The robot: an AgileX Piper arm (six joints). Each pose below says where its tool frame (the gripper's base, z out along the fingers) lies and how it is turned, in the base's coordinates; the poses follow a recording.
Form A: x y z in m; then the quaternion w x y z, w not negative.
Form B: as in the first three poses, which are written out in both.
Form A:
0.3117, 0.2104, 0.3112, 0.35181, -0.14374, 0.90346, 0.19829
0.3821, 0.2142, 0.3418, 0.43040, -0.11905, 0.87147, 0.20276
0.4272, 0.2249, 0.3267, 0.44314, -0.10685, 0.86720, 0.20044
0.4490, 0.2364, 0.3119, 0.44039, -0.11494, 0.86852, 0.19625
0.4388, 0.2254, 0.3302, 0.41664, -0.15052, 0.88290, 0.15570
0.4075, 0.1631, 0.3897, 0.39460, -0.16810, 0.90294, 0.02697
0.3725, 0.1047, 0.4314, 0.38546, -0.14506, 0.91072, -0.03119
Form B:
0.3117, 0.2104, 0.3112, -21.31, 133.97, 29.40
0.3821, 0.2142, 0.3418, -17.02, 124.56, 28.98
0.4272, 0.2249, 0.3267, -15.18, 123.23, 28.48
0.4490, 0.2364, 0.3119, -16.35, 123.58, 27.92
0.4388, 0.2254, 0.3302, -21.65, 126.99, 22.39
0.4075, 0.1631, 0.3897, -24.43, 131.21, 3.92
0.3725, 0.1047, 0.4314, -21.17, 132.90, -4.55

